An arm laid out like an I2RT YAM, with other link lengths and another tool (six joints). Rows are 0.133 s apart.
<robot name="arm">
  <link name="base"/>
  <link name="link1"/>
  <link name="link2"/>
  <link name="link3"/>
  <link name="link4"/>
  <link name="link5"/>
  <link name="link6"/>
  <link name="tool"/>
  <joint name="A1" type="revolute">
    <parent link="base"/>
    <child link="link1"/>
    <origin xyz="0 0 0.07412" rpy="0 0 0"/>
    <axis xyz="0 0 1"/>
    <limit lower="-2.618" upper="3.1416"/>
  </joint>
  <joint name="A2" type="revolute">
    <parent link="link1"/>
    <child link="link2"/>
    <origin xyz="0.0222 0.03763 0.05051" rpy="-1.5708 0 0"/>
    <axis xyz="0 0 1"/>
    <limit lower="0" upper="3.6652"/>
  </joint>
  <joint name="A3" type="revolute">
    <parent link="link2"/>
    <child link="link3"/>
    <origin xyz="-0.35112 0 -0.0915" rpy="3.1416 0 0"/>
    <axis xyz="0 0 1"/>
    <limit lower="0" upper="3.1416"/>
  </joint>
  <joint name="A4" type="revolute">
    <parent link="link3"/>
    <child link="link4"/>
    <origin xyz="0.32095 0.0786 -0.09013" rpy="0 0 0"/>
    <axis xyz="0 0 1"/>
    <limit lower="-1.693" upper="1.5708"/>
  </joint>
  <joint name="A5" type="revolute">
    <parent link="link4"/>
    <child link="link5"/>
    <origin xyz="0.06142 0.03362 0.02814" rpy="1.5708 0 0"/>
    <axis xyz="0 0 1"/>
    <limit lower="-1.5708" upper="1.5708"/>
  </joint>
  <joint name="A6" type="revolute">
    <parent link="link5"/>
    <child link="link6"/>
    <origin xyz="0.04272 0 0.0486" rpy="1.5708 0 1.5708"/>
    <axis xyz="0 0 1"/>
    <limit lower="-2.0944" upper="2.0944"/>
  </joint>
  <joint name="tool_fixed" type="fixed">
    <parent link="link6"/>
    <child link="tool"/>
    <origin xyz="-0.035 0.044 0.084" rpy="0.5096 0 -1.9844"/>
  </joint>
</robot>
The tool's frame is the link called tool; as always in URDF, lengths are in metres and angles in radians.
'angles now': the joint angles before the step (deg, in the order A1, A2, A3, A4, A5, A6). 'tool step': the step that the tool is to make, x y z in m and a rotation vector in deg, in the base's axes. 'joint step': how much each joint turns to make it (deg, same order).
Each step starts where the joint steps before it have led.
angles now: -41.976 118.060 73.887 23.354 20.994 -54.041
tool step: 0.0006 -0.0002 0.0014 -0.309 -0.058 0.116
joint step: 0.041 -0.062 0.007 0.259 -0.002 -0.220
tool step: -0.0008 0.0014 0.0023 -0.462 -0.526 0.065
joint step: 0.043 -0.489 -0.649 0.860 -0.023 0.000
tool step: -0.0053 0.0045 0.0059 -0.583 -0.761 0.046
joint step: -0.042 -1.575 -1.719 1.083 -0.108 0.044
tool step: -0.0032 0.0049 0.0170 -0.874 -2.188 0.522
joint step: -0.063 -2.535 -1.344 0.799 -0.806 0.635
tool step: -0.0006 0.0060 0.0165 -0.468 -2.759 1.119
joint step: 0.000 -2.408 -1.114 0.673 -1.486 1.202
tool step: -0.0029 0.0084 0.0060 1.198 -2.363 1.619
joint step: -0.246 -2.045 -1.676 -0.019 -2.432 2.010
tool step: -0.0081 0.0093 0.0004 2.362 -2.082 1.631
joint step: -0.740 -2.189 -2.308 -0.581 -3.101 2.514
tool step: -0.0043 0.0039 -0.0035 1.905 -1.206 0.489
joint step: -0.529 -0.701 -1.055 -0.476 -1.578 1.900
